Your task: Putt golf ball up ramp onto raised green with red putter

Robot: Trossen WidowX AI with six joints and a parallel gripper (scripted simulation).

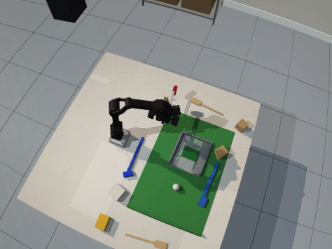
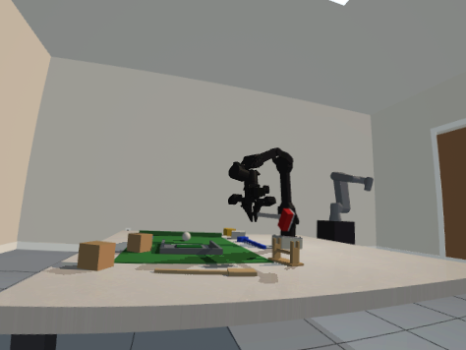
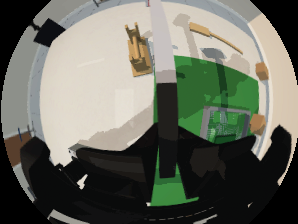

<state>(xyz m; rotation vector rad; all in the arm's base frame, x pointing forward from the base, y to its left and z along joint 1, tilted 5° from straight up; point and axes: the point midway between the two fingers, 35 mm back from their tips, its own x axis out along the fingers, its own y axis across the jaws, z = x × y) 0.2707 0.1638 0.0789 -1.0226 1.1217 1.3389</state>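
My gripper tip is 110 mm to the right of the red putter and 20 mm below it. Also, from my gripper tip: white golf ball: 200 mm ahead, 370 mm to the right, 100 mm below; then wooden stand: 40 mm behind, 160 mm to the left, 90 mm below; then green mat: 210 mm ahead, 220 mm to the right, 120 mm below.
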